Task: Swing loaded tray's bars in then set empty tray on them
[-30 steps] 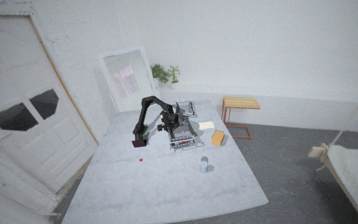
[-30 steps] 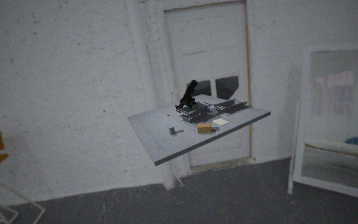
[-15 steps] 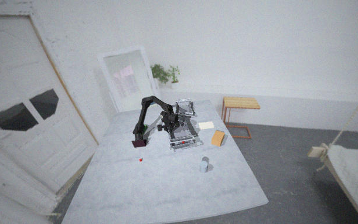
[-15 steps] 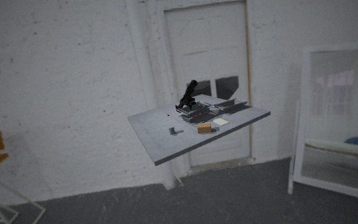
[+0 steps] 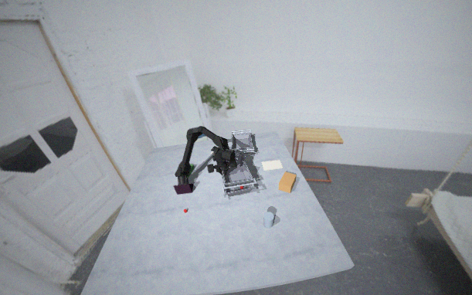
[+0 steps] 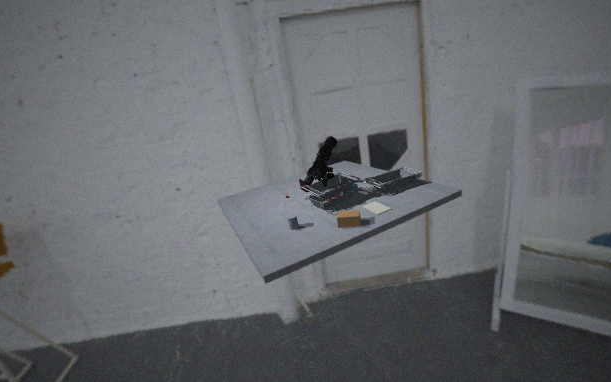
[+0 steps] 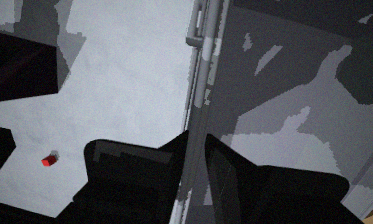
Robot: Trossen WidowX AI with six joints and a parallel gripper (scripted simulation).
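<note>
My gripper tip is 80 mm short of the grey tray, 10 mm to the right of it and 30 mm below it. From my gripper tip the other things lie so: green block (300 mm behind, 210 mm to the left, 70 mm below); then red block (280 mm behind, 170 mm to the right, 80 mm below); then teal block (20 mm ahead, 210 mm to the left, 70 mm below).
</note>
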